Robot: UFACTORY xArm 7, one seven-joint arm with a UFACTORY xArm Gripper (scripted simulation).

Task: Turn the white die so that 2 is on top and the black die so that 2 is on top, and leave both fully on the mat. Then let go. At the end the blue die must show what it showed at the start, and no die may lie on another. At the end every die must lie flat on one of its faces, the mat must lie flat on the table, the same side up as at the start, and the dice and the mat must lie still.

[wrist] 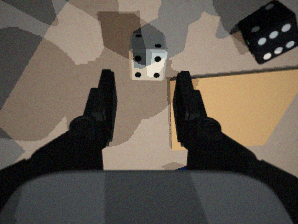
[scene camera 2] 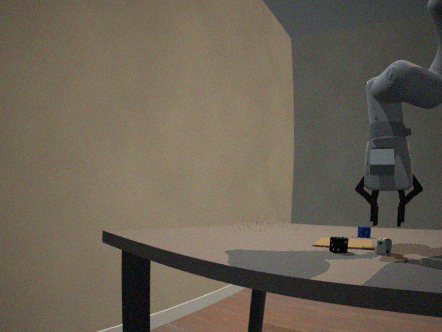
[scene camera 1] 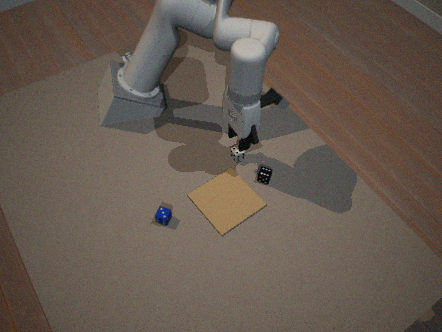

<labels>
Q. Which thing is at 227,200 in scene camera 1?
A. A tan mat.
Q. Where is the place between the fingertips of my gripper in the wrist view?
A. At 145,86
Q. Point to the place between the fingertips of my gripper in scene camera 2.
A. At 386,225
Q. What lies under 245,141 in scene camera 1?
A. My gripper.
</labels>
